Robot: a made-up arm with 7 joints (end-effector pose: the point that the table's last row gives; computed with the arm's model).
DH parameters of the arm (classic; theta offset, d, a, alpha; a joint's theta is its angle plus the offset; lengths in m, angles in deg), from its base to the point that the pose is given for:
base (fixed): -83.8 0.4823 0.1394 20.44
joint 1: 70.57 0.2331 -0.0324 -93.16
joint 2: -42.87 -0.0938 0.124 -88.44
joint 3: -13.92 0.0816 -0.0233 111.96
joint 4: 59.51 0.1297 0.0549 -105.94
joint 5: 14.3 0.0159 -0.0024 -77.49
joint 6: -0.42 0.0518 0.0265 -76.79
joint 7: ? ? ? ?
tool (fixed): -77.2 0.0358 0 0
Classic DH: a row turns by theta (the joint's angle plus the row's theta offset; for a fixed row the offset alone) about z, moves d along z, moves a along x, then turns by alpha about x.
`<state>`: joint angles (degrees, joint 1 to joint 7).
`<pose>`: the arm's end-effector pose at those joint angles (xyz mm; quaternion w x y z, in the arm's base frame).
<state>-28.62 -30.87 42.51 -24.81 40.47 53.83 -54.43</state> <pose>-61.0 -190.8 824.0 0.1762 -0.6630 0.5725 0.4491</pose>
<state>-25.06 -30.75 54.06 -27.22 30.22 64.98 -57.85</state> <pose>-64.1 -205.0 841.7 0.2338 -0.6741 0.5938 0.3720</pose>
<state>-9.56 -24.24 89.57 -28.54 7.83 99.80 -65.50</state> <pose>-41.8 -252.3 867.1 0.4247 -0.6099 0.6121 0.2703</pose>
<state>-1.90 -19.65 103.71 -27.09 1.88 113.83 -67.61</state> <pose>-16.3 -266.1 865.5 0.4799 -0.5498 0.6214 0.2850</pose>
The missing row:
joint 7: 50.11 -0.0271 -0.0199 26.62
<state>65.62 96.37 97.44 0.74 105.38 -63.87 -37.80</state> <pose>82.3 -81.2 509.5 0.4282 -0.2549 0.0576 0.8651</pose>
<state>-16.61 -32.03 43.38 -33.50 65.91 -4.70 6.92</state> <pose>-48.7 -174.4 815.6 0.2379 0.7907 -0.3708 -0.4251</pose>
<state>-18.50 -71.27 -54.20 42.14 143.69 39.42 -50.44</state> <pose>-79.5 -237.8 647.1 0.3697 -0.0487 0.9150 0.1538</pose>
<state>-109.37 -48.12 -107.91 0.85 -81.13 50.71 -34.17</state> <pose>-239.3 -172.3 641.4 0.5762 0.1080 0.6284 -0.5113</pose>
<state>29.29 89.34 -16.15 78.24 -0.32 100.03 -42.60</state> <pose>-66.8 -224.8 605.6 0.6998 -0.1601 0.6693 -0.1916</pose>
